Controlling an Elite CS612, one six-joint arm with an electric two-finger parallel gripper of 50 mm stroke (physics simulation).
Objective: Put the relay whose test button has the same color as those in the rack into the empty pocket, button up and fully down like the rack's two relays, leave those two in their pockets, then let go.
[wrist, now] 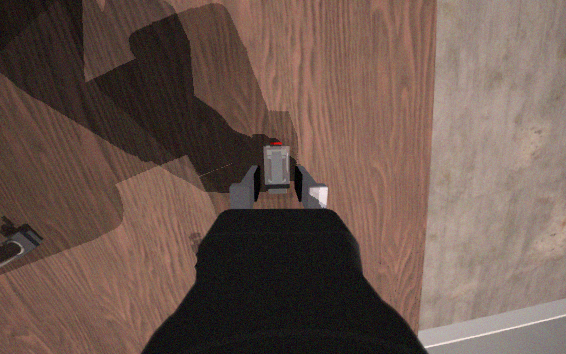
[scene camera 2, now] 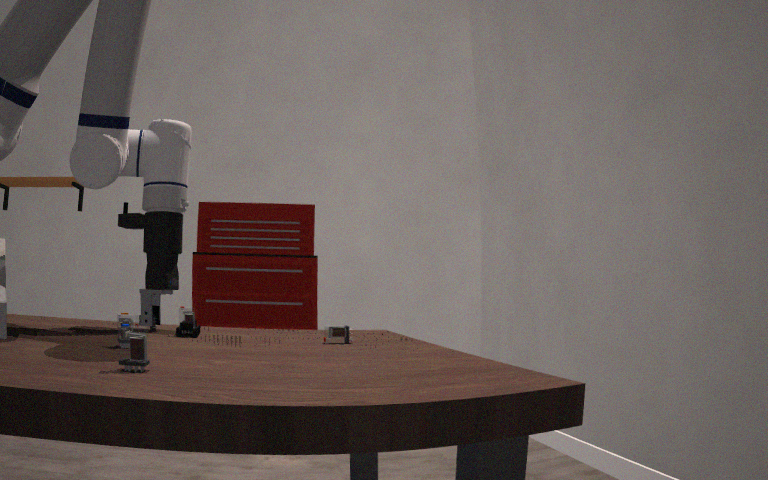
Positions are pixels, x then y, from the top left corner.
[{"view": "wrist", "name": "gripper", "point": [277, 176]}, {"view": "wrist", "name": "red-button relay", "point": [277, 154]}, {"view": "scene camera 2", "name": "gripper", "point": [151, 325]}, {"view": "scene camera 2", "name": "blue-button relay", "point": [133, 341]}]
